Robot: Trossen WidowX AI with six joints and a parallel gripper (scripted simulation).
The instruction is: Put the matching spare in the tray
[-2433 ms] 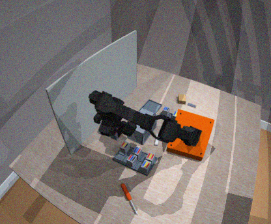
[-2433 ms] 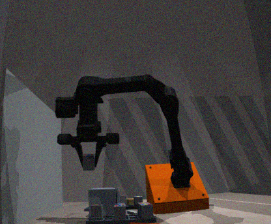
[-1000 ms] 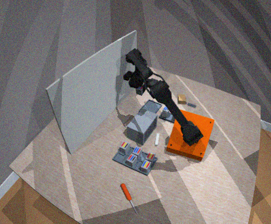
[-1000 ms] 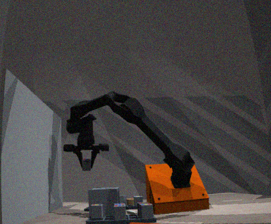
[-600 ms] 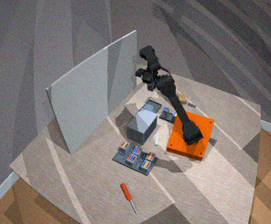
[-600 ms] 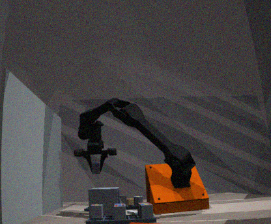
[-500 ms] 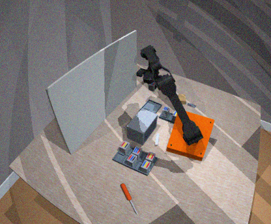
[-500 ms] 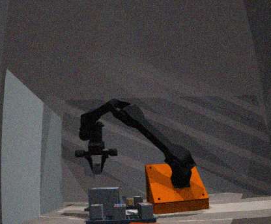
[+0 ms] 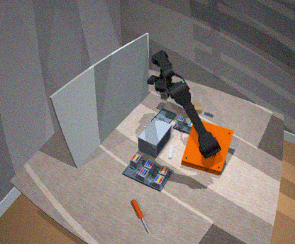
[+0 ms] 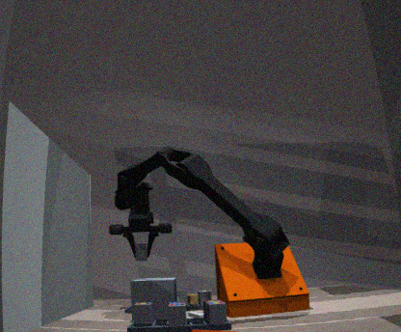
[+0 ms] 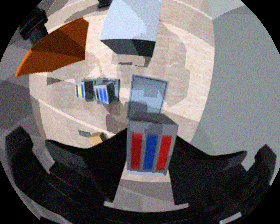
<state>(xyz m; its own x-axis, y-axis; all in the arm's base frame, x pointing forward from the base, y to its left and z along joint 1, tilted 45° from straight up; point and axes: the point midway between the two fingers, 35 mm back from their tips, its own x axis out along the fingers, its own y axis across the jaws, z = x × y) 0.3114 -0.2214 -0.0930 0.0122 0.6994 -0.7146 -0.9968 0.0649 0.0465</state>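
Now: gripper tip 16 cm above the dark grey tray. From my gripper tip the other things lie so: brown block (17 cm behind, 15 cm to the right, 14 cm below); mounted unit (22 cm to the left, 11 cm below, 2 cm behind); blue-striped spare (11 cm below, 11 cm behind, 3 cm to the left).
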